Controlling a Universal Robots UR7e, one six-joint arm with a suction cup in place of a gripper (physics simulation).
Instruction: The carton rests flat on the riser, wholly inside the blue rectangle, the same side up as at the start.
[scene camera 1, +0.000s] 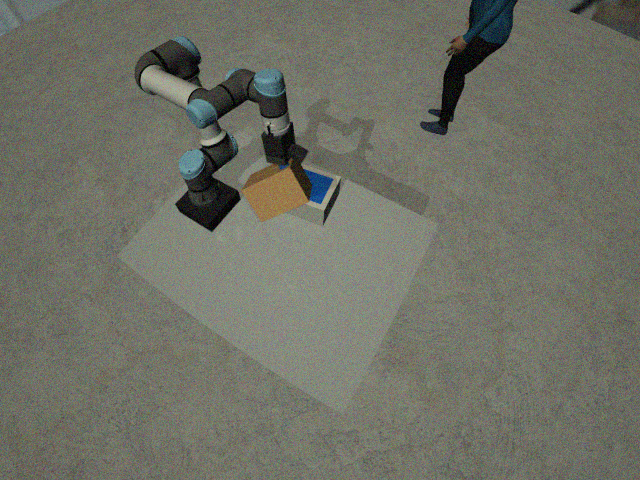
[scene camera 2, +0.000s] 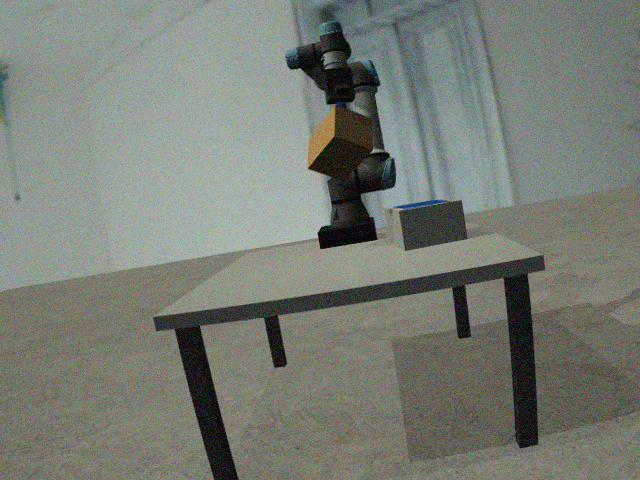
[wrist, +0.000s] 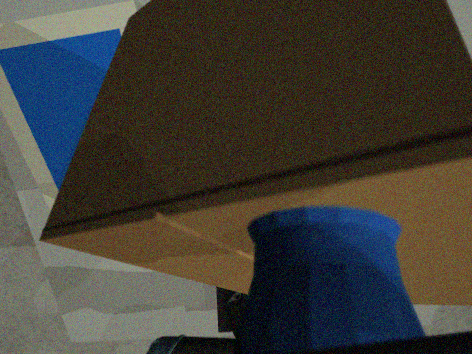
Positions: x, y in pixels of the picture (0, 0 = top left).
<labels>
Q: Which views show the brown carton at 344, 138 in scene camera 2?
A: Scene camera 1, scene camera 2 and the wrist view: all of them.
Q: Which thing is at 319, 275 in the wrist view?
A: My suction cup.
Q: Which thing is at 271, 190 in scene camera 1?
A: A brown carton.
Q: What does my suction cup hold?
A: A brown carton.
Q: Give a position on a brown carton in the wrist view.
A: At 203, 123
</labels>
